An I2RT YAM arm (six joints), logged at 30 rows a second.
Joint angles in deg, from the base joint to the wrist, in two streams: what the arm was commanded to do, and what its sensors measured. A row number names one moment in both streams.
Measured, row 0:
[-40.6, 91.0, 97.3, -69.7, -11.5, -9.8]
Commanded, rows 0 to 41:
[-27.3, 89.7, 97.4, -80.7, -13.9, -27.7]
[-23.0, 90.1, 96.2, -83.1, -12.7, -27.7]
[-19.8, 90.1, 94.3, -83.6, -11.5, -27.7]
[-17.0, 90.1, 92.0, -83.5, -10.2, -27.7]
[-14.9, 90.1, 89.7, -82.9, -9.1, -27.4]
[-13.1, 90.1, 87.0, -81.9, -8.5, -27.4]
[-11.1, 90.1, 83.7, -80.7, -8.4, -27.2]
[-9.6, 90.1, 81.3, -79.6, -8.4, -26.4]
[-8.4, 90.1, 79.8, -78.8, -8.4, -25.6]
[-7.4, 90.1, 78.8, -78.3, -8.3, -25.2]
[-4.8, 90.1, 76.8, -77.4, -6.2, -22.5]
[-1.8, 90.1, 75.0, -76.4, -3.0, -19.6]
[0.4, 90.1, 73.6, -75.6, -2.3, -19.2]
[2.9, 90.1, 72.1, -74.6, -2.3, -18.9]
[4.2, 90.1, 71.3, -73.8, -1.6, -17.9]
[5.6, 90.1, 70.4, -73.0, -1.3, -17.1]
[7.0, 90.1, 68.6, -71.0, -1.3, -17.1]
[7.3, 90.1, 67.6, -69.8, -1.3, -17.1]
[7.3, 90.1, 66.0, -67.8, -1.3, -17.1]
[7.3, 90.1, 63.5, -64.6, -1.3, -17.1]
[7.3, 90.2, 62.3, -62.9, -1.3, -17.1]
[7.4, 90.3, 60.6, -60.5, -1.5, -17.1]
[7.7, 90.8, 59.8, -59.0, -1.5, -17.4]
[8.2, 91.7, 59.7, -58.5, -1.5, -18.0]
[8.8, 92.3, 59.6, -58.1, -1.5, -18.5]
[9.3, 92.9, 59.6, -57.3, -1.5, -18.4]
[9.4, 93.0, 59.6, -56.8, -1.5, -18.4]
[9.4, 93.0, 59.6, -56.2, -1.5, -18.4]
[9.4, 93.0, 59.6, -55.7, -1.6, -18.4]
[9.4, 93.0, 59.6, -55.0, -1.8, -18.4]
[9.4, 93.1, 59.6, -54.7, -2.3, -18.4]
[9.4, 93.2, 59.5, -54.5, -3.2, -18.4]
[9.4, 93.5, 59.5, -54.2, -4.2, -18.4]
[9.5, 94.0, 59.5, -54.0, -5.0, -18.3]
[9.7, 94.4, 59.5, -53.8, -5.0, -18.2]
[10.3, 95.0, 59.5, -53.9, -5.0, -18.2]
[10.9, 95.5, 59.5, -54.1, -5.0, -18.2]
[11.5, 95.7, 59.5, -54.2, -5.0, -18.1]
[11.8, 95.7, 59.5, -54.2, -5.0, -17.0]
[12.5, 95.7, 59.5, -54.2, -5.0, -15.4]
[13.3, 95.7, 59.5, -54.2, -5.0, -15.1]
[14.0, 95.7, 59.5, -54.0, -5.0, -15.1]
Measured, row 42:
[12.2, 95.2, 60.0, -54.2, -4.4, -17.1]
